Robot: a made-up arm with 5 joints.
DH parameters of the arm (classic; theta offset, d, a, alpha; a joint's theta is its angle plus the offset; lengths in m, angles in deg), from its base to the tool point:
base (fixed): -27.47 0 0.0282 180
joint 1: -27.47 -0.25 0.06 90
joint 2: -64.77 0 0.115 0
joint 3: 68.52 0 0.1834 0
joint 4: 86.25 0.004 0.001 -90
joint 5: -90 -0.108 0.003 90
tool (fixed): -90 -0.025 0 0
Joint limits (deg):
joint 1: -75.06..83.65
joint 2: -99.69..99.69
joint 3: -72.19..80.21
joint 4: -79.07..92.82
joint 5: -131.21..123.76
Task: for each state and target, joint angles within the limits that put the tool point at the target. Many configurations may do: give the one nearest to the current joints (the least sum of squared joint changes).
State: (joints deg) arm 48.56 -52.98 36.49 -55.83 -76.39
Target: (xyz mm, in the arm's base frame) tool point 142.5 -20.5 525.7
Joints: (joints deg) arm 17.98 -71.72 38.31 -69.57 -80.00
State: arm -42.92 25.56 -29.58 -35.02 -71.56
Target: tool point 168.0 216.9 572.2
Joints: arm -52.00 2.82 -44.66 -45.10 -74.03
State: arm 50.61 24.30 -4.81 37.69 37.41
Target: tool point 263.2 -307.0 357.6
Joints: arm 49.64 -1.78 -19.15 37.26 37.63
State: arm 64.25 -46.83 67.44 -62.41 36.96
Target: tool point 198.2 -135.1 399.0
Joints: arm 32.91 -70.49 75.89 -79.07 36.38
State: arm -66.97 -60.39 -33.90 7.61 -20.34
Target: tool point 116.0 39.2 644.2
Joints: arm -23.60 -41.02 -41.15 -0.42 -10.31
